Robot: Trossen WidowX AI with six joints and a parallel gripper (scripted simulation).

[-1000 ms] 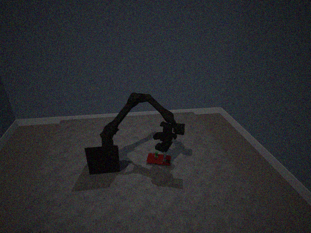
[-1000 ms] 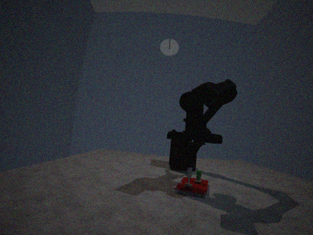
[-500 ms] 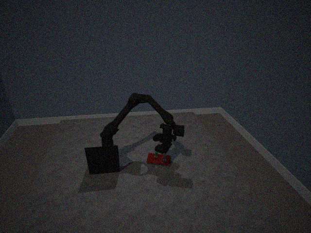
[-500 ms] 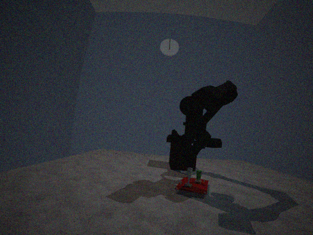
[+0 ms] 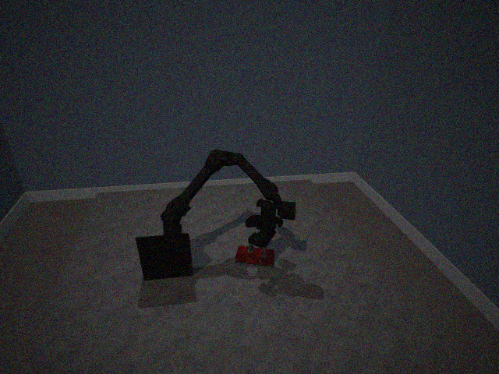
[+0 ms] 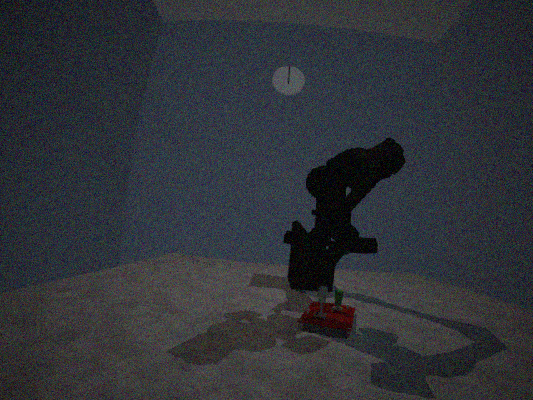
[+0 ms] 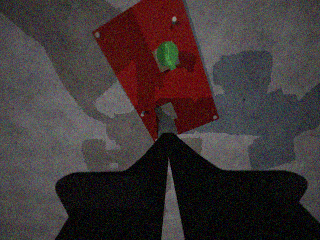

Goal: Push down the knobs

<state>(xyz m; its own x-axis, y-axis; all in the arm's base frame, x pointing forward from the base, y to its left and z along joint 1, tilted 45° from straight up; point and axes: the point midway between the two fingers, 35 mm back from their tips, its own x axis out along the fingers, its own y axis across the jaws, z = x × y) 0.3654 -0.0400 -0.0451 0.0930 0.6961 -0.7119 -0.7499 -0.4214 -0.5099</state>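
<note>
My gripper tip is 2 cm above the grey knob. Round my gripper tip: green knob (4 cm behind, 5 cm to the left, 3 cm below).
</note>
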